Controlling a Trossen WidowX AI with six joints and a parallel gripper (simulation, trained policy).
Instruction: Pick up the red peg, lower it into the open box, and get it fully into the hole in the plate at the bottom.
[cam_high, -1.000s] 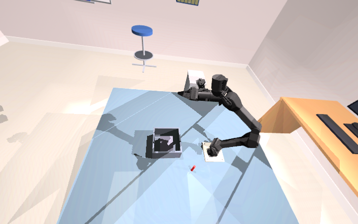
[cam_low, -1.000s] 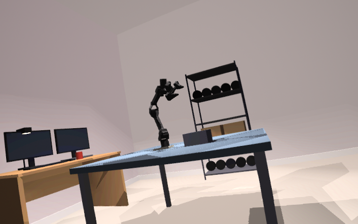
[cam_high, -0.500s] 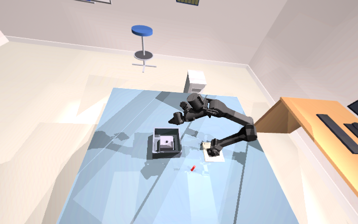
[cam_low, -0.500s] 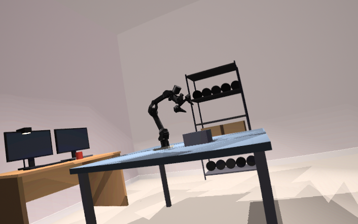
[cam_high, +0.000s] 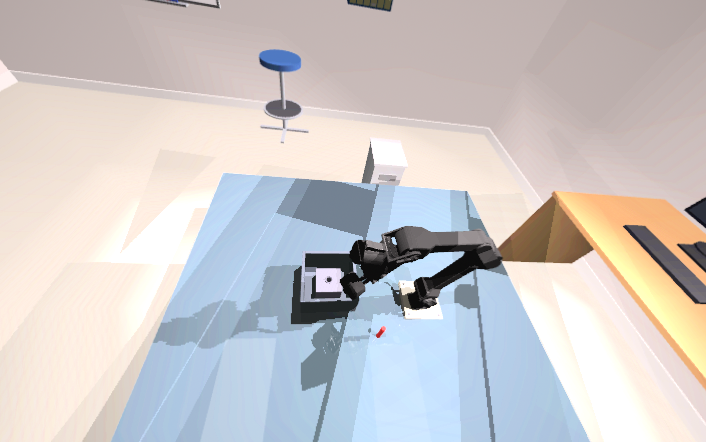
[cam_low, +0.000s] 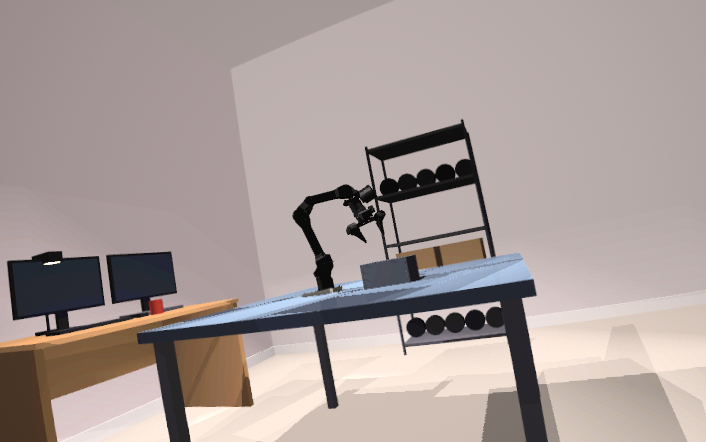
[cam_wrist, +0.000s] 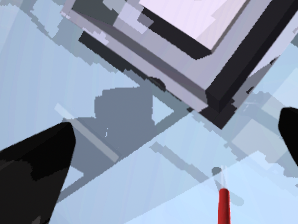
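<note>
Right now the red peg is 160 mm below my gripper tip, 100 mm to the left of it and 90 mm behind it. Round my gripper tip: grey box (170 mm below, 90 mm to the right, 60 mm ahead); plate (150 mm below, 90 mm to the right, 60 mm ahead).
</note>
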